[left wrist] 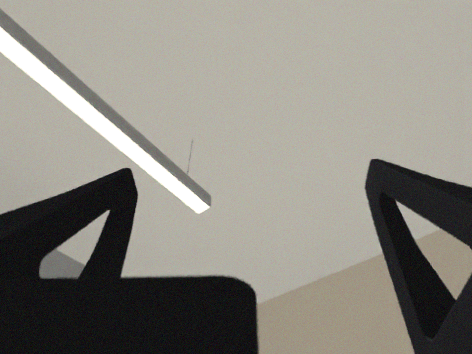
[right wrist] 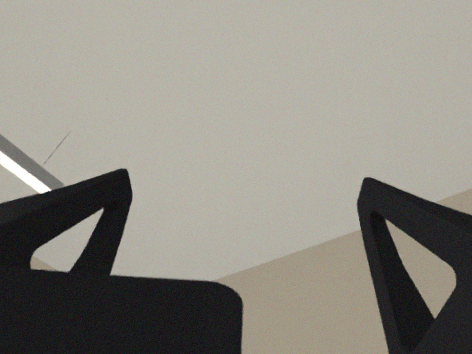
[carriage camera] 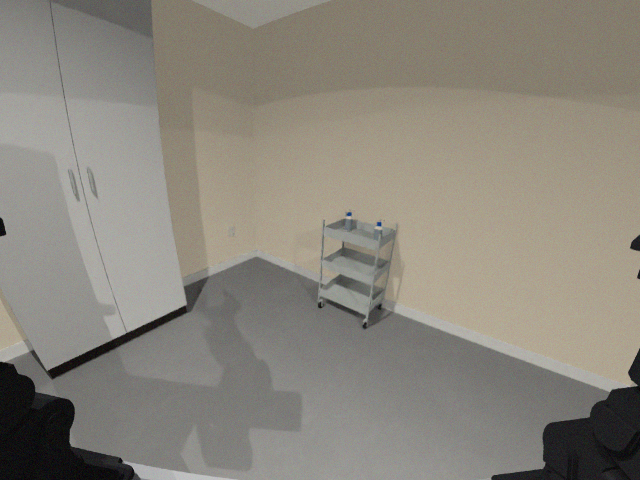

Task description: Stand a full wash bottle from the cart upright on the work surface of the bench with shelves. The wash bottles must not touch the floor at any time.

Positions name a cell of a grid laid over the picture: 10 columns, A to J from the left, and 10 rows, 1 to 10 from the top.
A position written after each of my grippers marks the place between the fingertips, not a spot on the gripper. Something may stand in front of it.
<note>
I see my left gripper (left wrist: F6), my right gripper (right wrist: F6) and a tall white two-door cabinet (carriage camera: B6).
The tall white two-door cabinet is seen too in the left wrist view (left wrist: B8).
</note>
